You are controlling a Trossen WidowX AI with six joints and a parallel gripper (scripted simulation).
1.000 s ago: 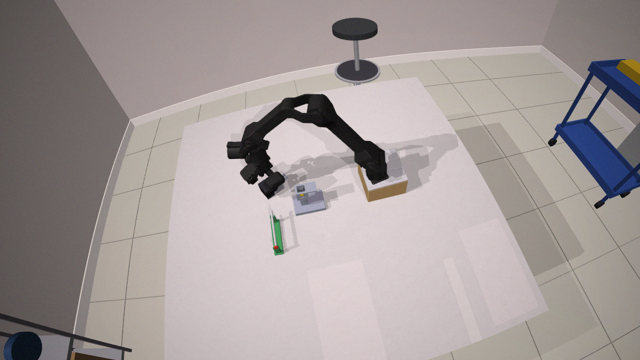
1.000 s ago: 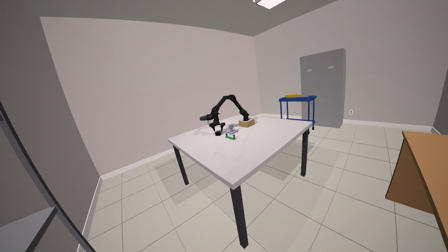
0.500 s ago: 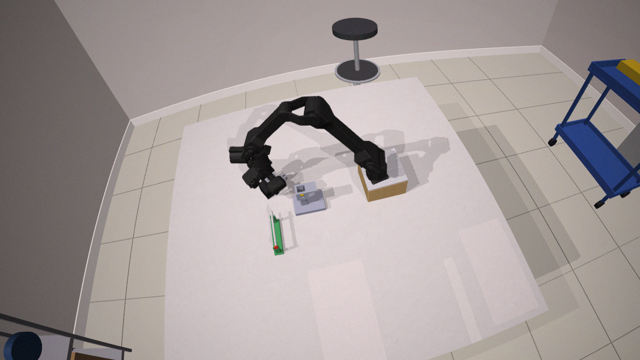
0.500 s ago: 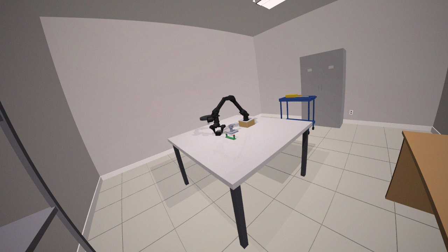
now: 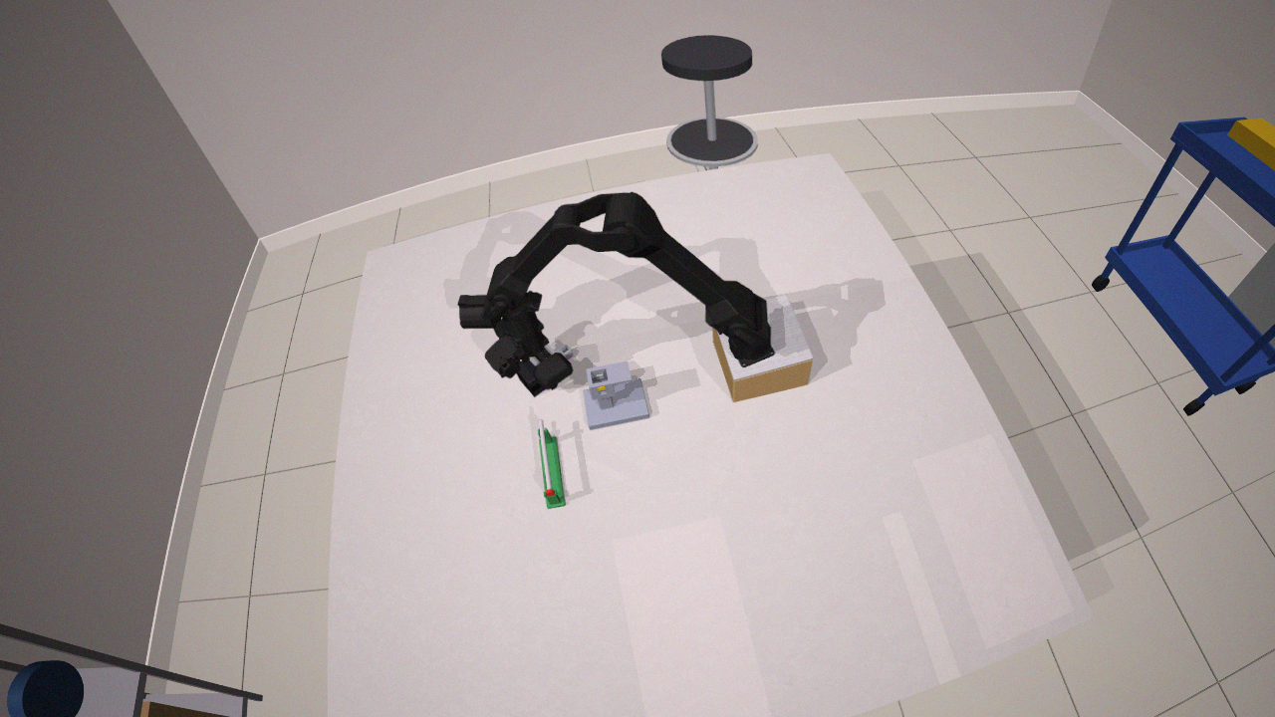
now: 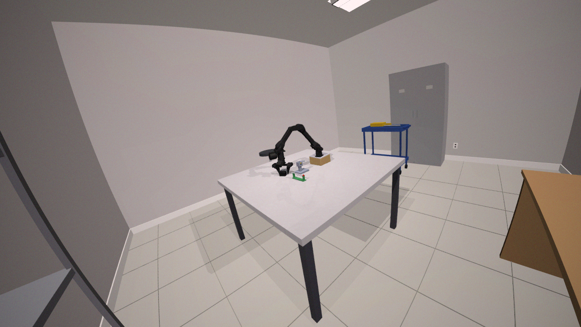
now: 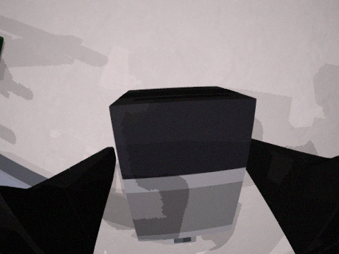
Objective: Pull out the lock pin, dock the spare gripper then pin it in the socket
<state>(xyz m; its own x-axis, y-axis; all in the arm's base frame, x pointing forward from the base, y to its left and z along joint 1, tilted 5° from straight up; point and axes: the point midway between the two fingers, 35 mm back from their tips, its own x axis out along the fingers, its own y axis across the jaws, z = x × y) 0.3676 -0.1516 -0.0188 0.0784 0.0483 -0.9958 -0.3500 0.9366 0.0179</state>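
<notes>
The grey mount lies 110 mm behind my gripper tip, 120 mm to the left of it and 40 mm above it. From my gripper tip the other things lie so: green pin rest 40 mm ahead, 210 mm to the left, 20 mm above; spare gripper 20 mm behind, 10 mm to the right, 10 mm above.
</notes>
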